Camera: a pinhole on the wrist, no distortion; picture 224 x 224 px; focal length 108.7 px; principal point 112.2 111.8 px. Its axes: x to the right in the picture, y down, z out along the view. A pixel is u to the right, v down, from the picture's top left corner.
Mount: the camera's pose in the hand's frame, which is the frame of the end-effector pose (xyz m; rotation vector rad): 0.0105 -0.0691 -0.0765 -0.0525 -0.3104 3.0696
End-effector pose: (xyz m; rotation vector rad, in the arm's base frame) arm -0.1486 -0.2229 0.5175 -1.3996 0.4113 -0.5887
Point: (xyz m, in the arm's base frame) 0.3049 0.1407 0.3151
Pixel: 89 12
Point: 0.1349 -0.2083 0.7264
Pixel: 25 121
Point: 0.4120 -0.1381 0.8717
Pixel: 25 125
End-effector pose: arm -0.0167 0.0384 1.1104 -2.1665 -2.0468 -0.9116
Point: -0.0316 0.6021 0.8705
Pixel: 20 109
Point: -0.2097 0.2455 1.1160
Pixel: outside the picture
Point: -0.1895 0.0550 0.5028
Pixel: 152 152
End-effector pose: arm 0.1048 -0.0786 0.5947 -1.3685 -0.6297 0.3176
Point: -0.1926 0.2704 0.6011
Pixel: 121 71
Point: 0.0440 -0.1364 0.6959
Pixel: 194 160
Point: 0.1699 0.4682 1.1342
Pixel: 14 151
